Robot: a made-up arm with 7 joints. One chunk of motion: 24 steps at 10 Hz.
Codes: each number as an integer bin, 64 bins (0 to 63) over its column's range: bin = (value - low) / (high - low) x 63, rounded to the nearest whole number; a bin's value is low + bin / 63 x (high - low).
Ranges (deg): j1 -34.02..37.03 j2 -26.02..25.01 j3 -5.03..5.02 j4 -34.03..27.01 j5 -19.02..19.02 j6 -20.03..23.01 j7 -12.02..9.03
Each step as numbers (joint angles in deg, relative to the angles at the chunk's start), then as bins.
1 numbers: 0.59 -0.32 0.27 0.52 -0.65 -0.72 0.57
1 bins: 31 32 33 36 30 28 38
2 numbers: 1.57 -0.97 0.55 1.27 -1.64 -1.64 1.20
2 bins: 32 31 35 36 29 27 40
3 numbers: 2.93 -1.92 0.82 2.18 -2.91 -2.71 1.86
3 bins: 33 30 37 37 27 25 42
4 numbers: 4.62 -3.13 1.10 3.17 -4.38 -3.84 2.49
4 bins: 34 28 38 38 24 24 43
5 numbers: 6.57 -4.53 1.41 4.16 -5.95 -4.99 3.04
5 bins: 36 27 40 39 22 22 45
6 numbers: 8.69 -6.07 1.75 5.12 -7.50 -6.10 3.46
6 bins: 38 25 43 40 19 20 46
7 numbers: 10.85 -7.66 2.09 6.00 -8.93 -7.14 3.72
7 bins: 40 23 45 41 17 19 47
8 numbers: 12.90 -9.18 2.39 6.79 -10.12 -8.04 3.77
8 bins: 42 21 47 42 15 18 47
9 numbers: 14.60 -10.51 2.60 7.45 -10.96 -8.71 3.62
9 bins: 43 19 48 43 13 17 47
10 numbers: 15.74 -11.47 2.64 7.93 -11.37 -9.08 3.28
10 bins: 44 18 48 43 13 16 46
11 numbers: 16.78 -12.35 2.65 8.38 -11.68 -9.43 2.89
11 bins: 45 17 48 44 12 16 45
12 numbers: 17.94 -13.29 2.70 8.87 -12.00 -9.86 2.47
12 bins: 46 16 48 44 12 15 43
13 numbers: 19.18 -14.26 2.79 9.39 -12.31 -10.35 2.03
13 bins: 47 15 49 45 11 14 42
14 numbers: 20.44 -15.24 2.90 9.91 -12.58 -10.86 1.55
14 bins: 48 13 50 45 11 13 41
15 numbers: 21.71 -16.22 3.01 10.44 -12.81 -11.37 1.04
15 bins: 49 12 50 46 10 13 39
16 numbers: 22.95 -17.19 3.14 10.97 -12.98 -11.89 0.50
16 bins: 51 11 51 46 10 12 37
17 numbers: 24.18 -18.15 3.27 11.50 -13.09 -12.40 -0.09
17 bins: 52 10 52 47 10 11 36
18 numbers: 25.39 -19.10 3.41 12.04 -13.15 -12.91 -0.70
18 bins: 53 9 53 48 10 10 34
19 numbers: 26.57 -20.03 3.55 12.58 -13.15 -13.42 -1.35
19 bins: 54 7 54 48 10 10 32
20 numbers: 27.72 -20.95 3.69 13.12 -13.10 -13.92 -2.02
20 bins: 55 6 55 49 10 9 30
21 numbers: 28.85 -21.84 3.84 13.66 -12.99 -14.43 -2.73
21 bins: 56 5 56 49 10 8 28
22 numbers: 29.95 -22.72 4.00 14.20 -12.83 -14.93 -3.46
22 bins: 57 4 57 50 10 7 26
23 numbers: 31.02 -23.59 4.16 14.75 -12.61 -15.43 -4.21
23 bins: 58 3 58 50 11 7 23
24 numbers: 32.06 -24.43 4.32 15.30 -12.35 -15.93 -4.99
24 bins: 59 2 59 51 11 6 21
